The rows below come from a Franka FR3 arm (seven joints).
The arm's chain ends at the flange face. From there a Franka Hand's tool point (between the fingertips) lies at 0.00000 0.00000 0.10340 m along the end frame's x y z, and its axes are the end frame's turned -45 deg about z.
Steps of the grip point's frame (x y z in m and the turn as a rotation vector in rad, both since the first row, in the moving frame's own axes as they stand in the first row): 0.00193, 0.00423, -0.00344, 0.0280, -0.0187, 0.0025; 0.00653, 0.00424, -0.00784, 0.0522, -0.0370, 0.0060; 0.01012, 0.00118, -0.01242, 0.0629, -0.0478, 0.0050; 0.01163, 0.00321, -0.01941, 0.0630, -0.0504, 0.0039; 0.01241, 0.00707, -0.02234, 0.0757, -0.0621, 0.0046; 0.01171, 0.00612, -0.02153, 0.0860, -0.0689, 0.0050
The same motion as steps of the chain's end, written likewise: 0.00777, 0.00231, -0.00338, 0.0066, -0.0330, 0.0025; 0.01413, -0.00049, -0.00763, 0.0107, -0.0631, 0.0060; 0.01607, -0.00520, -0.01210, 0.0107, -0.0783, 0.0050; 0.01877, -0.00502, -0.01907, 0.0089, -0.0802, 0.0039; 0.02383, -0.00276, -0.02184, 0.0096, -0.0974, 0.0046; 0.02391, -0.00268, -0.02090, 0.0121, -0.1095, 0.0050
